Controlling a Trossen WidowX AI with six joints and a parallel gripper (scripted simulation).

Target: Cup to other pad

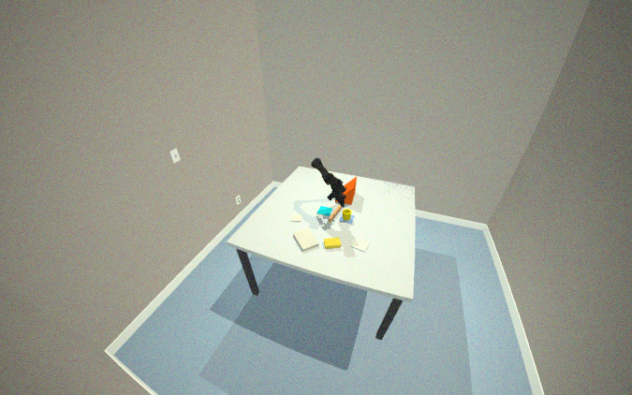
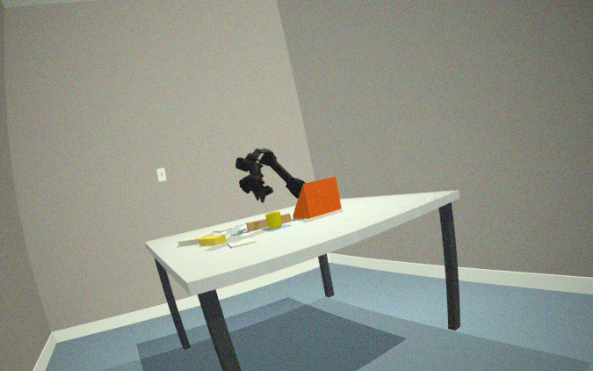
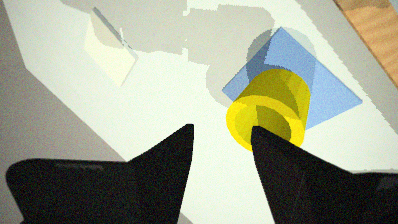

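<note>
The yellow cup is 40 mm behind my gripper tip, 30 mm to the left of it and 100 mm below it. The rest, counted from my gripper tip: cyan pad 80 mm behind, 160 mm to the right, 140 mm below; light blue pad 30 mm behind, 40 mm to the left, 140 mm below; wooden bar 60 mm behind, 60 mm to the right, 120 mm below.
</note>
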